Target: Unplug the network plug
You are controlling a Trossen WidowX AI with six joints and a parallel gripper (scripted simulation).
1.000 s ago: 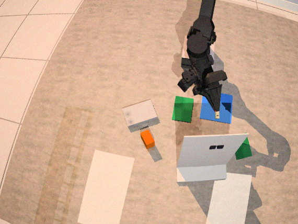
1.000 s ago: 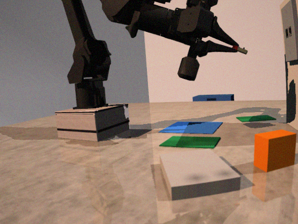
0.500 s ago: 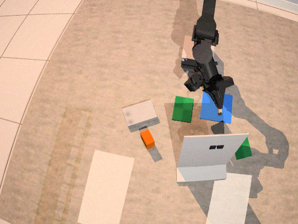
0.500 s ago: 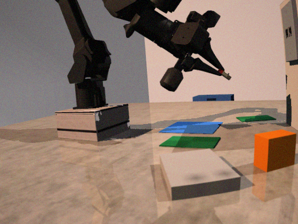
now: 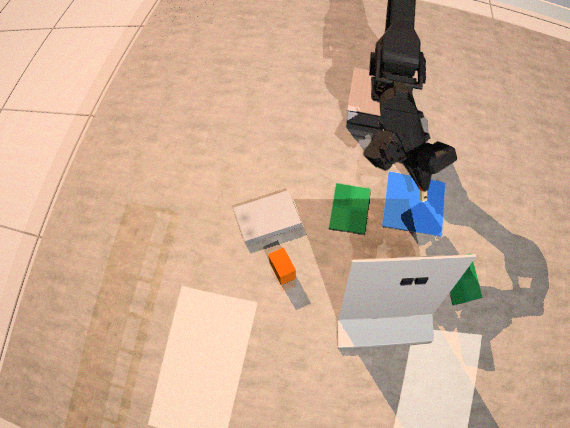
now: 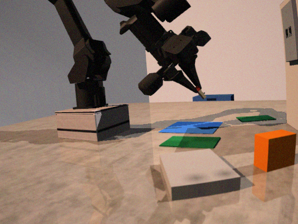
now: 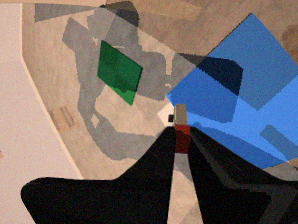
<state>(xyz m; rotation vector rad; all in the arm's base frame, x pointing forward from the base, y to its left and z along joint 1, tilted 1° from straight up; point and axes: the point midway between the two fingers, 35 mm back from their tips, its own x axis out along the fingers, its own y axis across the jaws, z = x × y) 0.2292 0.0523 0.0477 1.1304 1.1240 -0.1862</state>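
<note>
The blue square is 8 cm below my gripper tip and 2 cm behind it. Round my gripper tip: orange block 24 cm to the right, 14 cm ahead, 6 cm below; grey panel 22 cm ahead, 4 cm to the right, 4 cm above; network plug 1 cm ahead.
</note>
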